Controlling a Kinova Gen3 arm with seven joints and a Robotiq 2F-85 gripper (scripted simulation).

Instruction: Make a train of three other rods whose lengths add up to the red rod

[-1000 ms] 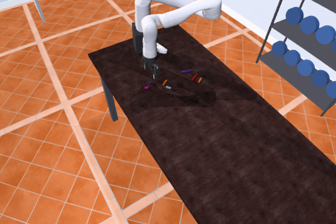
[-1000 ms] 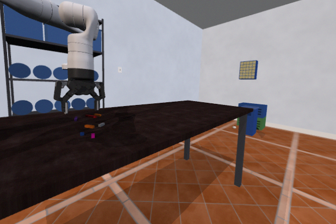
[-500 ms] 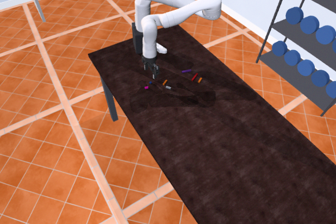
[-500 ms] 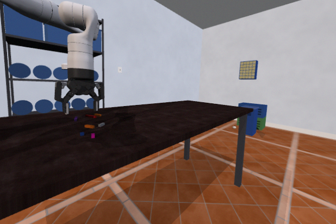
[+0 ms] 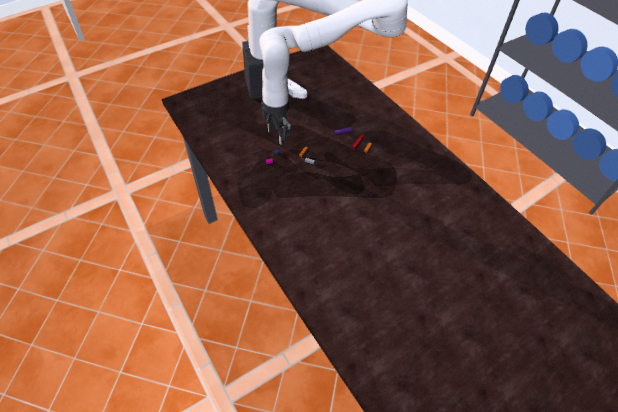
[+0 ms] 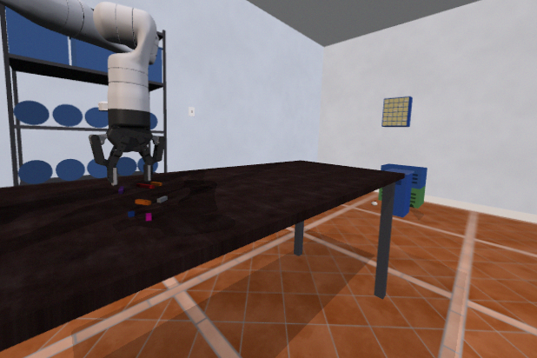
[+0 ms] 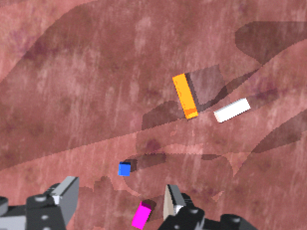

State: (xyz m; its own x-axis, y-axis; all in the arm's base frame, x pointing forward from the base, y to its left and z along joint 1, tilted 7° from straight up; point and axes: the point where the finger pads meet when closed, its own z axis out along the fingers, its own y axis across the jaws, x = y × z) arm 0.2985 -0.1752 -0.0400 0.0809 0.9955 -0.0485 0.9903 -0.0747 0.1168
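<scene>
Now: the blue rod 8 cm below my hand. From my hand the other things lie so: purple rod: 6 cm ahead, 24 cm to the left, 8 cm below; grey rod: 10 cm ahead, 6 cm to the left, 8 cm below; magenta rod: 1 cm ahead, 4 cm to the right, 8 cm below.
</scene>
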